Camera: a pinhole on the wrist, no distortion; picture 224 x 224 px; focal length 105.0 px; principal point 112.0 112.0 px. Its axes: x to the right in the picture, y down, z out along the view. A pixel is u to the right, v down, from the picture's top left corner.
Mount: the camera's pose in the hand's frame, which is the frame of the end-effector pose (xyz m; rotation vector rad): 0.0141 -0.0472 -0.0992 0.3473 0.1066 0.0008
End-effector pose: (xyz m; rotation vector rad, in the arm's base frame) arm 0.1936 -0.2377 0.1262 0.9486 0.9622 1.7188
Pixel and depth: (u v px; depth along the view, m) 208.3 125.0 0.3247
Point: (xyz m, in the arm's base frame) 0.3035 0.1543 0.1595
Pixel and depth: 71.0 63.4 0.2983
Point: 0.4396 -0.2025 -0.0818
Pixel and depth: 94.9 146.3 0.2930
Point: 0.4039 -0.1824 0.1585
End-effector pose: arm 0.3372 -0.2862 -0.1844 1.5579 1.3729 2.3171
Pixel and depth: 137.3 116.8 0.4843
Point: 0.4326 0.1369 -0.1404
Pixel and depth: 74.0 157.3 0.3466
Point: 0.5808 -0.1180 -0.2234
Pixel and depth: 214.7 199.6 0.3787
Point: 0.4236 0.0417 0.2503
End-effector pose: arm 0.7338 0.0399 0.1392 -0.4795 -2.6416 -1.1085
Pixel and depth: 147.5 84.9 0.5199
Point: 0.3502 0.0947 -0.2244
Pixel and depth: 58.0 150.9 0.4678
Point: 0.8368 0.2779 -0.2391
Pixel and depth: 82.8 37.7 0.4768
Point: 0.5757 -0.1463 -0.3955
